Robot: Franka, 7 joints.
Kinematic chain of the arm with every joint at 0, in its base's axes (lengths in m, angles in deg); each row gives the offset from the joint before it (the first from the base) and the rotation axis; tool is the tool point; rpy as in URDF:
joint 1: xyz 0 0 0.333 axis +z
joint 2: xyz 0 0 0 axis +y
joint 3: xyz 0 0 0.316 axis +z
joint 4: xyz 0.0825 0 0 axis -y
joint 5: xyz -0.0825 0 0.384 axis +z
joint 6: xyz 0 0 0 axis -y
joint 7: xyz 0.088 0 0 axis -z
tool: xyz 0 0 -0.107 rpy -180 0 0
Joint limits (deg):
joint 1: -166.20..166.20
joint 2: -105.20..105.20
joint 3: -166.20..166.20
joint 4: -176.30..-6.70
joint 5: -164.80..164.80
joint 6: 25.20..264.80
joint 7: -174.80..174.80
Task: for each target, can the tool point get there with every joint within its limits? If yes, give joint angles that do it. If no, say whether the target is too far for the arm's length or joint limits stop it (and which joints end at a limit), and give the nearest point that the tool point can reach.
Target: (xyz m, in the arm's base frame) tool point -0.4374 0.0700 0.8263
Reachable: yes | joints -125.84 53.87 -113.34 -69.91 -48.49 63.40 106.21
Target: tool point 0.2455 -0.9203 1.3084
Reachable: no: too far | nearest point 0.1545 -0.5791 0.9468 | short by 0.505 m
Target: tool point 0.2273 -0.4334 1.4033
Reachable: no: too far | nearest point 0.1657 -0.3159 1.1132 | short by 0.319 m
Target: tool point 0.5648 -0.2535 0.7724
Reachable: yes | joints 44.04 23.75 -82.32 -79.99 79.59 159.28 -36.25
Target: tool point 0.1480 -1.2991 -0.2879
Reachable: no: too far | nearest point 0.0877 -0.7700 -0.0350 | short by 0.590 m
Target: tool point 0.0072 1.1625 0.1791
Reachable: no: too far | nearest point 0.0053 0.8505 0.2204 | short by 0.315 m
